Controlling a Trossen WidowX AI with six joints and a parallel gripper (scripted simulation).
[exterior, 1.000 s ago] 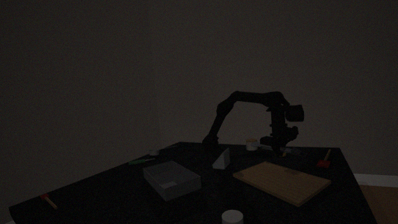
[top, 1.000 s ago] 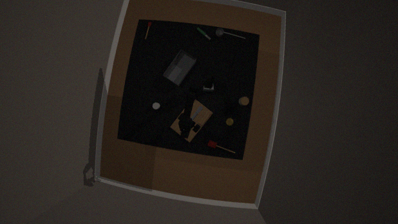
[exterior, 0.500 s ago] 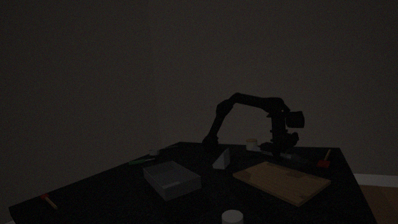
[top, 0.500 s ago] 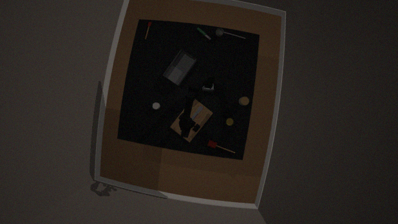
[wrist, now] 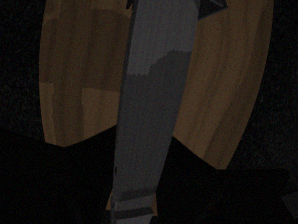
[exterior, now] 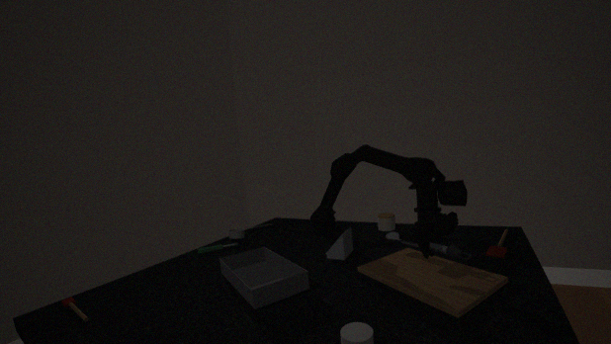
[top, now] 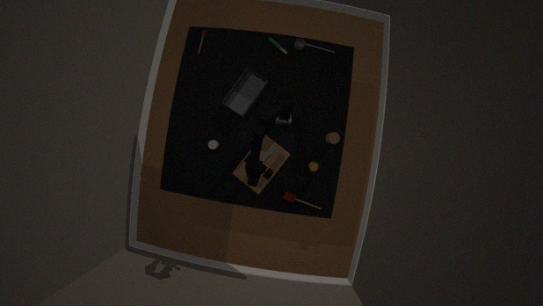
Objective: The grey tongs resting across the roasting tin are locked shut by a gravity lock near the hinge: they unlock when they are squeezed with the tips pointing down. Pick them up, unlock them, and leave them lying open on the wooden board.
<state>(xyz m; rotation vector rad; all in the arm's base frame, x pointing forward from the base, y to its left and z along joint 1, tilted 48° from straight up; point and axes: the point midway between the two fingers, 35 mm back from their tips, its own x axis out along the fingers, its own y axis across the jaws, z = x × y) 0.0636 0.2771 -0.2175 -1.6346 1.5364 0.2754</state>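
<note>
My gripper tip is now 3 cm below the yellow lock piece. The rest, counted from my gripper tip: wooden board: 6 cm below, 1 cm to the right; then yellow disc: 36 cm behind, 9 cm to the right, 5 cm below; then white cylinder: 36 cm ahead, 5 cm to the right, 5 cm below.
</note>
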